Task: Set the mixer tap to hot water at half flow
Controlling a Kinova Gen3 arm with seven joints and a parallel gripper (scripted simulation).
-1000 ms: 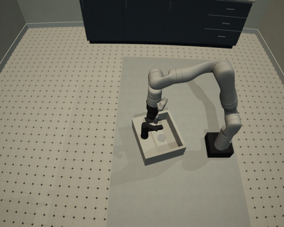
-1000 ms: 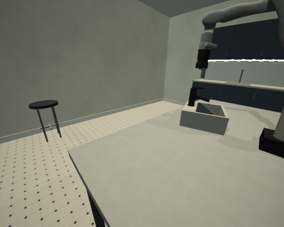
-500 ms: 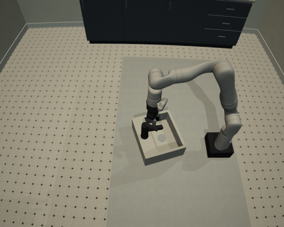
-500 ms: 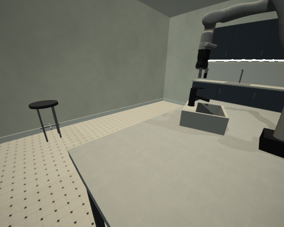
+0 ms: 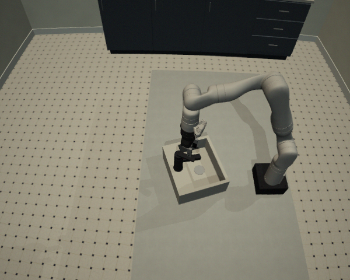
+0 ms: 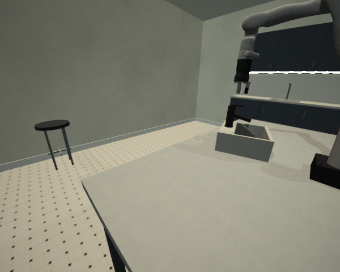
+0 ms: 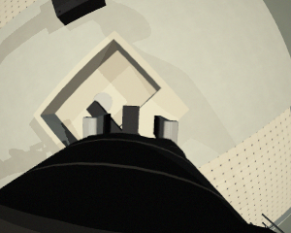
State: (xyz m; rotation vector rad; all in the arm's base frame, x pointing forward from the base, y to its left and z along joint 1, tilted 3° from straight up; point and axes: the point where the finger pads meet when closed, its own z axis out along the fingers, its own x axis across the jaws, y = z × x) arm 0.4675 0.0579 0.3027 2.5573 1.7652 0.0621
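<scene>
Now: the lever 2 cm ahead of my hand, 1 cm to the right of it and 9 cm below it. From my hand the other things lie so: sink basin 4 cm behind, 8 cm to the right, 32 cm below.
</scene>
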